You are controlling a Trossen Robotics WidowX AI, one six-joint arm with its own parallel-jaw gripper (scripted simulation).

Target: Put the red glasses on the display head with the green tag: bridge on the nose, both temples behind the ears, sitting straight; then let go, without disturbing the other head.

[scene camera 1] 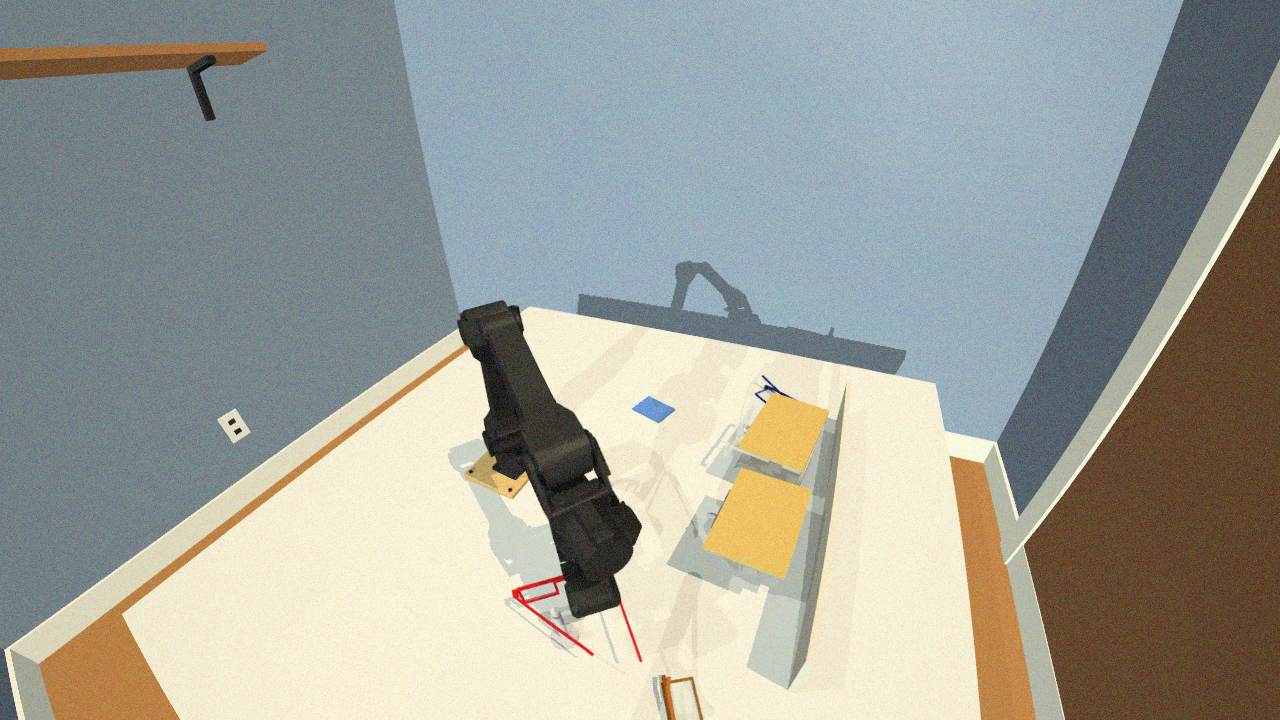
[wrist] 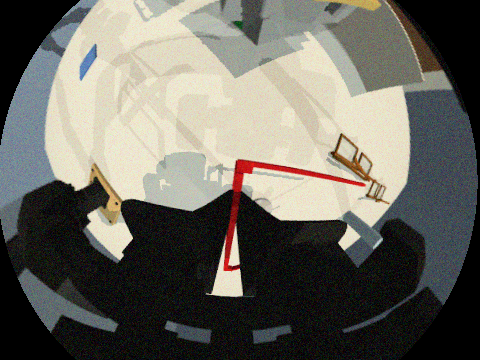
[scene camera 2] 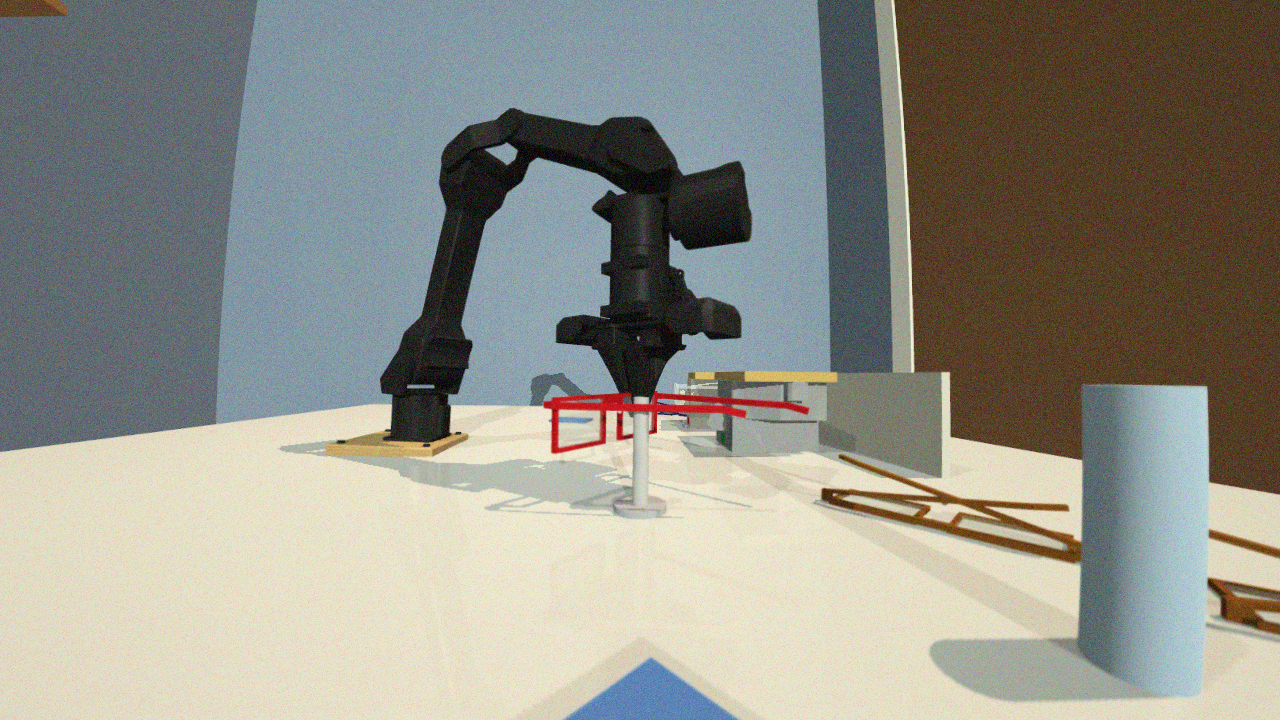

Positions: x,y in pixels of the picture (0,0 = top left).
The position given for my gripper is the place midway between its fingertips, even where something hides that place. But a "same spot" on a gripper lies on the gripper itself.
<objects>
my gripper: scene camera 1; wrist; scene camera 2 637,417
same spot on my gripper: (scene camera 1: 569,569) = (wrist: 255,292)
</objects>
